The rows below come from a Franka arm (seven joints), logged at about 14 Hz.
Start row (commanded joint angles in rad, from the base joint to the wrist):
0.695, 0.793, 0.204, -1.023, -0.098, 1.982, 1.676
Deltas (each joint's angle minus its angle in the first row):
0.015, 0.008, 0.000, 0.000, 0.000, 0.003, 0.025
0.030, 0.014, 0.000, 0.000, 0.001, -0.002, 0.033
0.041, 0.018, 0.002, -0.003, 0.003, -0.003, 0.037
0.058, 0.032, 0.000, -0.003, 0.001, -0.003, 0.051
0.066, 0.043, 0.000, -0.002, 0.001, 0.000, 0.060
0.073, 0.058, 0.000, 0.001, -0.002, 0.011, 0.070
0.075, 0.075, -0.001, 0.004, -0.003, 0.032, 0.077
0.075, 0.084, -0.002, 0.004, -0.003, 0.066, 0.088
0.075, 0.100, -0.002, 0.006, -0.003, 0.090, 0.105
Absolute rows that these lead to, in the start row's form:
0.710, 0.801, 0.204, -1.023, -0.098, 1.985, 1.701
0.725, 0.807, 0.204, -1.023, -0.097, 1.980, 1.709
0.736, 0.811, 0.206, -1.026, -0.095, 1.979, 1.713
0.753, 0.825, 0.204, -1.026, -0.097, 1.979, 1.727
0.761, 0.836, 0.204, -1.025, -0.097, 1.982, 1.736
0.768, 0.851, 0.204, -1.022, -0.100, 1.993, 1.746
0.770, 0.868, 0.203, -1.019, -0.101, 2.014, 1.753
0.770, 0.877, 0.202, -1.019, -0.101, 2.048, 1.764
0.770, 0.893, 0.202, -1.017, -0.101, 2.072, 1.781

